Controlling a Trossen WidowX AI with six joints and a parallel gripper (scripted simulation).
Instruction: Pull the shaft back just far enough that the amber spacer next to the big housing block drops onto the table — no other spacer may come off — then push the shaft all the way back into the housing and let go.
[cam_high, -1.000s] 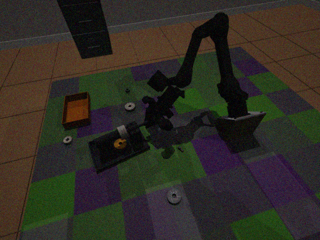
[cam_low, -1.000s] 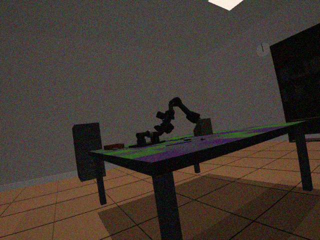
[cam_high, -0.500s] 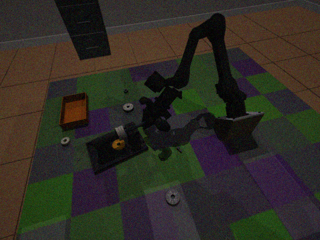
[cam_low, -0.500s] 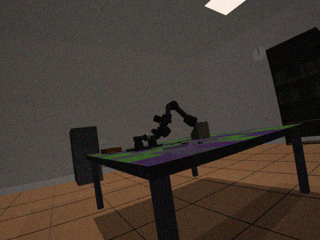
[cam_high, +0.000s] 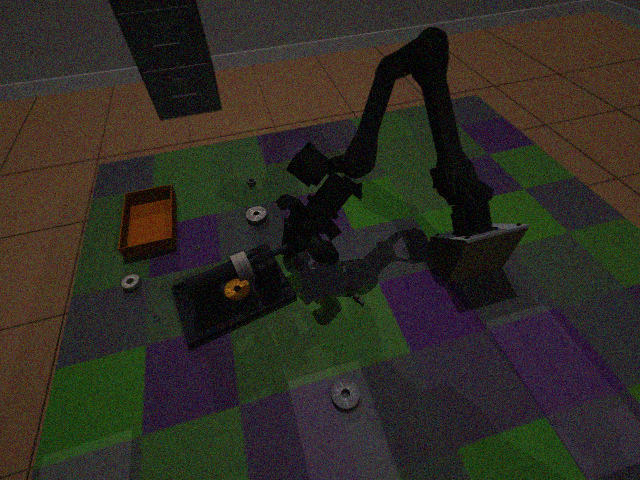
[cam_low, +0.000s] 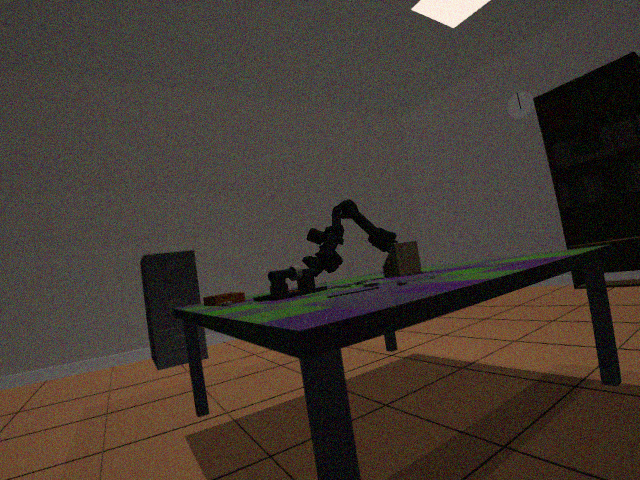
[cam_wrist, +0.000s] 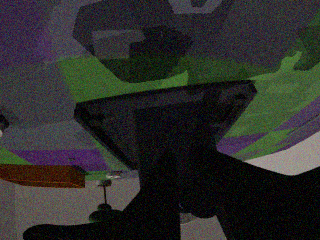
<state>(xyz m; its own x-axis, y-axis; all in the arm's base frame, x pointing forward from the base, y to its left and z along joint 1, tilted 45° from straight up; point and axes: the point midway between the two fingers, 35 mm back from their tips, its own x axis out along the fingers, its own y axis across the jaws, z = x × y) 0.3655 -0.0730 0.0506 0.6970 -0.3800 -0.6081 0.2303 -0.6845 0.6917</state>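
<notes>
The dark shaft is 6 cm ahead of my gripper tip, 3 cm above it and 1 cm to the left of it. Round my gripper tip: small nut: 33 cm to the right, 5 cm below, 4 cm ahead; then amber spacer: 11 cm ahead, 4 cm below, 3 cm to the left; then orange tray: 30 cm ahead, 24 cm to the right, 4 cm below.
</notes>
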